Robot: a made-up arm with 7 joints.
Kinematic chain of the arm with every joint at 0, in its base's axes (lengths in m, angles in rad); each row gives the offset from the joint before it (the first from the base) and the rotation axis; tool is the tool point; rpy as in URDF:
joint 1: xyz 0 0 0.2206 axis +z
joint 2: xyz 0 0 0 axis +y
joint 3: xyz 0 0 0.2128 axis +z
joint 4: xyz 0.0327 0 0 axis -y
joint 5: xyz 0.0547 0 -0.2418 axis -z
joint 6: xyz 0 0 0 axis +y
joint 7: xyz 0.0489 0 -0.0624 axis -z
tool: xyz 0 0 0 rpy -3.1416 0 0
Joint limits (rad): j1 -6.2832..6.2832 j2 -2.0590..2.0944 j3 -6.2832..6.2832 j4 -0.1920..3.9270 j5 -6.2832..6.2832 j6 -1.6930..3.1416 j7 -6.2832..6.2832
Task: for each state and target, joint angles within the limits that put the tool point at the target. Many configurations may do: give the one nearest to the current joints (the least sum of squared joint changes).
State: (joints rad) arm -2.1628 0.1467 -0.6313 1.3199 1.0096 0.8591 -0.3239
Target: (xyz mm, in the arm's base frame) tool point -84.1 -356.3 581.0
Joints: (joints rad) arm -1.6361 0.2559 -0.2502 2.1854 1.0356 0.7393 -0.3239
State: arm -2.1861 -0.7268 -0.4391 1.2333 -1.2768 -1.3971 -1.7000
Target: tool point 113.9 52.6 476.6
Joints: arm -2.2348 -1.3703 -0.0157 0.9891 -1.4299 -1.5892 -1.7000
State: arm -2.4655 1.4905 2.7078 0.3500 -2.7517 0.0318 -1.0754
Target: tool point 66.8 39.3 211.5
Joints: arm -2.6736 1.3235 2.6909 -0.0653 -2.9986 -0.2353 -1.0754
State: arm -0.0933 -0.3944 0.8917 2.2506 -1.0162 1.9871 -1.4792
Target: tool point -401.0 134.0 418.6
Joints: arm 0.0597 -1.3852 1.2354 2.4564 -0.9718 1.9904 -1.4792
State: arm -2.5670 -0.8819 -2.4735 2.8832 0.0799 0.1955 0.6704
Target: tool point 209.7 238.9 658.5
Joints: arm -2.3904 -0.5527 -2.4344 2.8273 0.0547 0.2857 0.6704
